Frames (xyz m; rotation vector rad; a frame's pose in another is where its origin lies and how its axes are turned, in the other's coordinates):
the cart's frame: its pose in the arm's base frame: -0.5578 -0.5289 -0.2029 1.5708 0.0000 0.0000
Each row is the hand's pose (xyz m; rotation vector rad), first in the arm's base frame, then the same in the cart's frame.
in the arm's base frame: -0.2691 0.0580 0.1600 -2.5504 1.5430 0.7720
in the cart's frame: 0.2887 0.3629 -0.5869 1.4298 -1.2507 0.4165
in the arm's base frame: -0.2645 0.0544 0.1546 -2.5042 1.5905 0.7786
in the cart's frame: 0.2933 0.3575 -0.5833 1.4276 -1.2916 0.4426
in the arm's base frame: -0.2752 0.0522 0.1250 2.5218 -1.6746 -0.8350
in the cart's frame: 0.2826 0.3279 -0.5811 1.3327 -1.3273 0.4441
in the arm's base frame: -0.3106 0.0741 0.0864 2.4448 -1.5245 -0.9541
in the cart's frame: 0.2472 0.2893 -0.6030 1.2280 -1.3333 0.3068
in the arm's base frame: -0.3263 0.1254 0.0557 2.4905 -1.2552 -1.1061
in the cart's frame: 0.2315 0.2586 -0.6543 1.2238 -1.2685 0.0801
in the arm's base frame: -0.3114 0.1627 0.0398 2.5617 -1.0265 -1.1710
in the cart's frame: 0.2464 0.2427 -0.6916 1.2521 -1.1729 -0.0771
